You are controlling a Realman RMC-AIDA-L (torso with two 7-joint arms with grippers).
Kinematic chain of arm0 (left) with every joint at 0, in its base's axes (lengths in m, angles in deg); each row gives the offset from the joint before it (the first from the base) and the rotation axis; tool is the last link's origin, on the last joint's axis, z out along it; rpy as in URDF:
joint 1: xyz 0 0 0.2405 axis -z
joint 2: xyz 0 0 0 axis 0.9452 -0.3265 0
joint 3: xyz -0.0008 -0.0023 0.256 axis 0.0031 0.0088 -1
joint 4: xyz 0 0 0 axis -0.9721 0.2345 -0.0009
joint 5: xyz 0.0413 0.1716 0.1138 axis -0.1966 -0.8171 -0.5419
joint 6: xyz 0 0 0 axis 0.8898 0.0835 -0.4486
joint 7: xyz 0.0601 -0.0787 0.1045 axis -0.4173 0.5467 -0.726
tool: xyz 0 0 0 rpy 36.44 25.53 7.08
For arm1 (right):
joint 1: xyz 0 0 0.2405 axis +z
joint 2: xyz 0 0 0 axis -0.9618 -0.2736 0
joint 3: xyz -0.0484 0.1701 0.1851 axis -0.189 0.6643 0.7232
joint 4: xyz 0 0 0 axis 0.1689 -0.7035 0.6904
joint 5: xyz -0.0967 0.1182 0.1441 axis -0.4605 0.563 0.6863
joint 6: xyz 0 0 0 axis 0.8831 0.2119 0.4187
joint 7: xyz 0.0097 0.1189 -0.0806 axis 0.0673 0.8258 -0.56
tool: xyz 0 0 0 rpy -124.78 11.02 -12.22
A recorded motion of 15 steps. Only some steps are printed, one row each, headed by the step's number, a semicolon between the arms.
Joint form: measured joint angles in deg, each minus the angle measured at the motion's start. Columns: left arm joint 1, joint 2, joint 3, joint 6, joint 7, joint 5, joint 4; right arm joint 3, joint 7, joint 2, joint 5, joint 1, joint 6, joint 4.
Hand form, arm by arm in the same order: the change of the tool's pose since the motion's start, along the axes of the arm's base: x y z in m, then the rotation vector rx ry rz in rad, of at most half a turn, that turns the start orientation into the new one. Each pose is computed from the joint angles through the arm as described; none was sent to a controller.
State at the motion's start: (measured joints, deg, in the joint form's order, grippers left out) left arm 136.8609 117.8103 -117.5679 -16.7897 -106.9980 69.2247 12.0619; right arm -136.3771 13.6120 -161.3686 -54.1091 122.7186 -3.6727 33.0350
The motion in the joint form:
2: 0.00 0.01 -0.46 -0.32 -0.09 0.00 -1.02; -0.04 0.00 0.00 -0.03 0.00 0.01 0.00
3: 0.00 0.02 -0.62 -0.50 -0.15 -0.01 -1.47; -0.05 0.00 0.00 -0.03 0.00 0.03 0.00
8: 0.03 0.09 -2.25 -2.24 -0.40 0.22 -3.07; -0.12 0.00 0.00 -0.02 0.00 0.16 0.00
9: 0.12 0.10 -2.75 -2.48 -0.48 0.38 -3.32; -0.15 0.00 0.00 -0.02 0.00 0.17 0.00
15: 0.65 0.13 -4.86 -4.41 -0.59 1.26 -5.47; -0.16 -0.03 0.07 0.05 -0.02 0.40 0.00
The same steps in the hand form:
2: -0.0046 0.0017 -0.0013 0.0029 0.0123 0.0056; 0.0000 0.0000 0.0000 -0.0003 -0.0010 0.0003
3: -0.0065 0.0025 -0.0018 0.0044 0.0167 0.0077; 0.0000 0.0000 0.0000 -0.0001 -0.0012 0.0005
8: -0.0131 0.0033 -0.0069 0.0019 0.0281 -0.0001; 0.0000 0.0003 -0.0001 0.0013 -0.0022 0.0020
9: -0.0142 0.0027 -0.0082 -0.0017 0.0333 -0.0039; 0.0000 0.0004 -0.0001 0.0011 -0.0026 0.0023
15: -0.0212 0.0034 -0.0141 -0.0074 0.0492 -0.0098; 0.0002 0.0011 0.0004 0.0055 -0.0030 0.0042

